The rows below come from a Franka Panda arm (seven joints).
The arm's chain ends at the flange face. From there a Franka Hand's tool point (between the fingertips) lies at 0.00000 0.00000 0.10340 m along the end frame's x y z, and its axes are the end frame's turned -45 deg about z.
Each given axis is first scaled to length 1.
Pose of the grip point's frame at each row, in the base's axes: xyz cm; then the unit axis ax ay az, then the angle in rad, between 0 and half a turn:
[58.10 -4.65 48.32 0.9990 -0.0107 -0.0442 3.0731]
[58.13 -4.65 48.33 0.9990 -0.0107 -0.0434 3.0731]
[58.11 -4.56 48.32 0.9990 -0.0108 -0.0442 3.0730]
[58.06 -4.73 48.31 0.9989 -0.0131 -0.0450 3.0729]
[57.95 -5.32 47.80 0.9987 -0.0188 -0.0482 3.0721]
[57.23 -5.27 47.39 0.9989 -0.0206 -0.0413 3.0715]
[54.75 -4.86 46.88 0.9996 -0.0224 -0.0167 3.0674]
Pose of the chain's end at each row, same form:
[59.02 -3.95 58.60 0.9194 -0.3924 -0.0277 3.0445]
[59.03 -3.95 58.61 0.9194 -0.3924 -0.0270 3.0451]
[59.03 -3.86 58.60 0.9193 -0.3925 -0.0277 3.0444]
[59.00 -4.03 58.58 0.9184 -0.3946 -0.0284 3.0437]
[58.96 -4.62 58.07 0.9161 -0.3998 -0.0312 3.0405]
[58.10 -4.56 57.67 0.9155 -0.4015 -0.0248 3.0452]
[55.11 -4.10 57.19 0.9151 -0.4033 -0.0012 3.0603]

